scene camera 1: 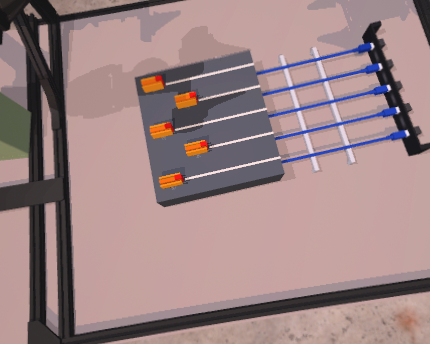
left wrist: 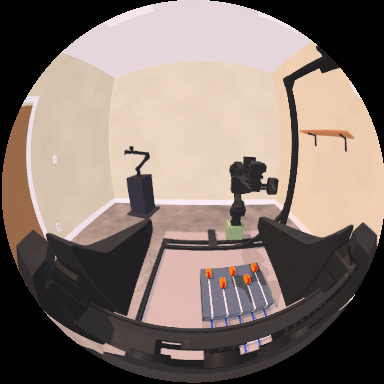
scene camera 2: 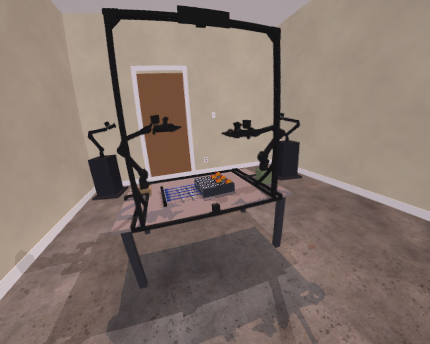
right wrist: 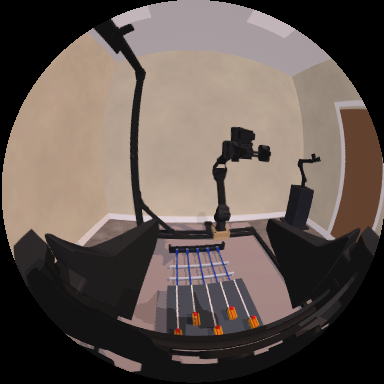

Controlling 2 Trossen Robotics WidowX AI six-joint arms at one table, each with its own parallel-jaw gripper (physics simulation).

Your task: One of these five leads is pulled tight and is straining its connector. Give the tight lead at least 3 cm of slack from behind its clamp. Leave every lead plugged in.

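Frame: origin at the left arm's base, x right, y back, z down, level; metres.
Where they show: left gripper, fingertip midpoint: (left wrist: 206, 224) (scene camera 2: 180, 127) (right wrist: 259, 151); right gripper, fingertip midpoint: (left wrist: 263, 190) (scene camera 2: 223, 133) (right wrist: 215, 225); left arm's base, origin of the base link: (scene camera 2: 144, 187) (right wrist: 219, 228); right arm's base, origin of the base link: (left wrist: 235, 222) (scene camera 2: 263, 169).
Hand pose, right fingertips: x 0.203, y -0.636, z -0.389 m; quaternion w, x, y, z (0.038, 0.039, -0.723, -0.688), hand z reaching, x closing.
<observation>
Things, the pixels of their centre, and the offset from my right fingertips. "spot": a spot on its surface instead.
- grey block, surface spot: (scene camera 1: 220, 165) spot: dz +0.375, dx -0.145, dy +0.099 m
- lowest plug, body centre: (scene camera 1: 398, 135) dz +0.417, dx -0.150, dy +0.467 m
- black bar, surface spot: (scene camera 1: 400, 112) spot: dz +0.414, dx -0.104, dy +0.485 m
Five leads run side by side, white over the grey block (scene camera 1: 220, 165) (scene camera 2: 218, 191) (left wrist: 214, 305) and blue beyond it. Each white part starts at an orange clamp or connector with a red part, such as the one (scene camera 1: 171, 180) nearest the bottom in scene camera 1. The blue ends sit in blue plugs, such as the lowest plug (scene camera 1: 399, 135), at the black bar (scene camera 1: 400, 112) (right wrist: 197, 248). All five look straight; which is tight I cannot tell. My left gripper (scene camera 2: 180, 127) and my right gripper (scene camera 2: 223, 133) are open and empty, high above the table.
Two white rods (scene camera 1: 300, 114) (scene camera 1: 333, 106) lie across the blue parts between block and bar. A black frame (scene camera 1: 250, 305) edges the table, with uprights (scene camera 2: 117, 85) (scene camera 2: 276, 100) at its sides. The arms stand at opposite ends of the table.
</observation>
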